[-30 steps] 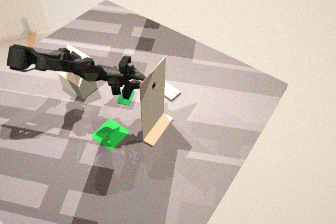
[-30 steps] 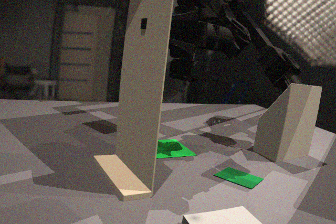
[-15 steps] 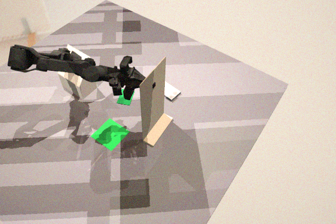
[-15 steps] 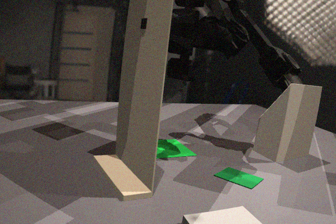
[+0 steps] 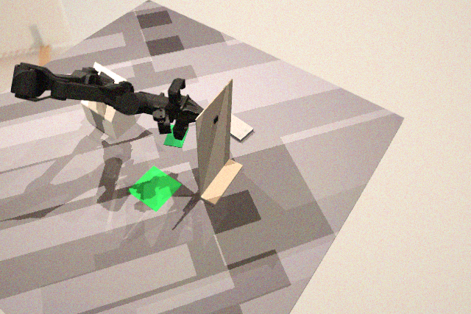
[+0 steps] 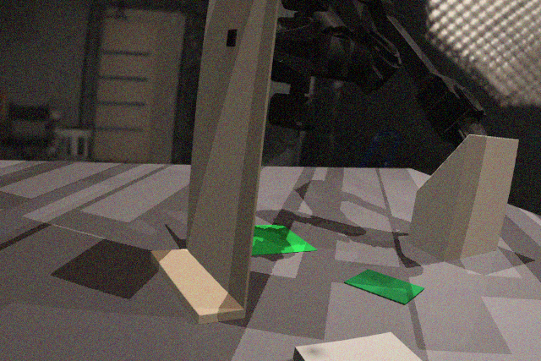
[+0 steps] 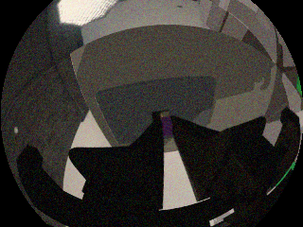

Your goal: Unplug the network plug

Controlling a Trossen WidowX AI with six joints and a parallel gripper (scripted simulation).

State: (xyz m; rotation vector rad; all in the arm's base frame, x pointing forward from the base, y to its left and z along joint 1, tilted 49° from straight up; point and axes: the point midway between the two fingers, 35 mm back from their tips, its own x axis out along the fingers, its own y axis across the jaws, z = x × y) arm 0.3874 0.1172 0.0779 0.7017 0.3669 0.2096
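Right now my gripper tip is 110 mm above the upright panel and 20 mm short of it. The rest, counted from my gripper tip: flat grey slab (270 mm below, 210 mm to the left, 60 mm behind); then network plug (10 mm ahead).
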